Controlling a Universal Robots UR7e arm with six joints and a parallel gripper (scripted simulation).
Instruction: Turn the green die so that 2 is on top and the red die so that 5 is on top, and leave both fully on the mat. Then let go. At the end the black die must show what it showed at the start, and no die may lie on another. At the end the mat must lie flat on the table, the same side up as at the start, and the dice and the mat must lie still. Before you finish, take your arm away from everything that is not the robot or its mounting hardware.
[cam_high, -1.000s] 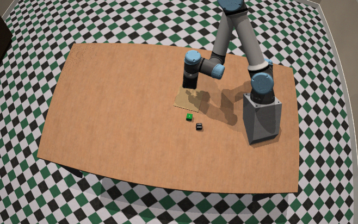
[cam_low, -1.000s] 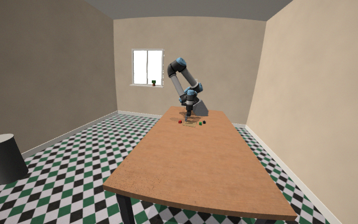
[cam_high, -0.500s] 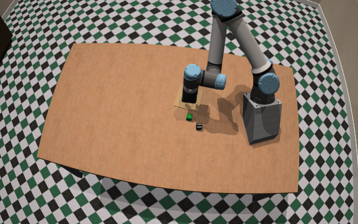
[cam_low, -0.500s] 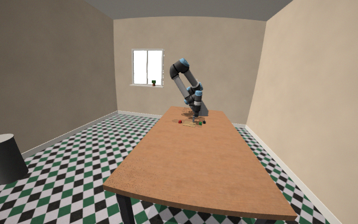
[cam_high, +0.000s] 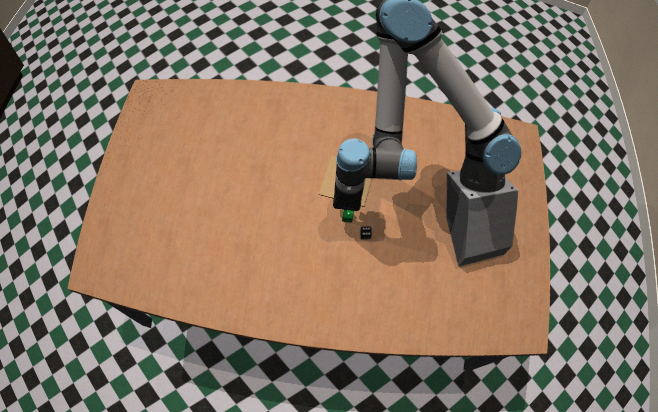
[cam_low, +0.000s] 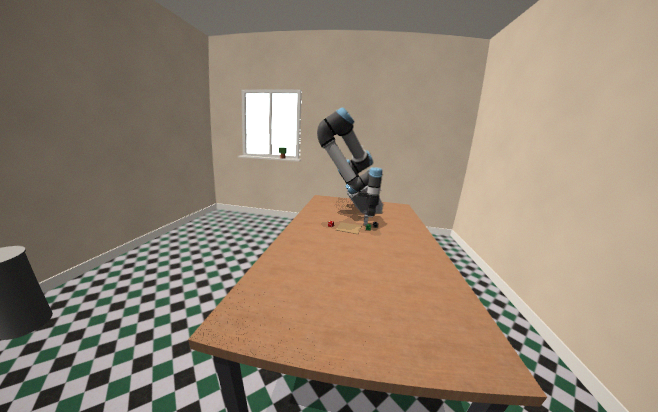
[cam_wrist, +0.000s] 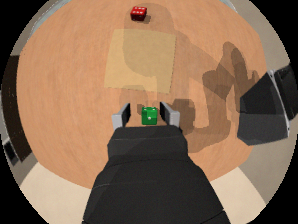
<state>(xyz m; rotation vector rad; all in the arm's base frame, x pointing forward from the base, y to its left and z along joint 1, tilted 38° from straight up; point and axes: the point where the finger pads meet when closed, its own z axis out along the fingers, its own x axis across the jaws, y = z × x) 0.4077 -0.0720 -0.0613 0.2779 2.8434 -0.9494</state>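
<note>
My gripper is now 2 cm to the right of the green die and 4 cm above it. Round my hand: black die (5 cm behind, 8 cm to the left, 4 cm below); tan mat (2 cm behind, 10 cm to the right, 6 cm below); red die (4 cm behind, 21 cm to the right, 4 cm below).
</note>
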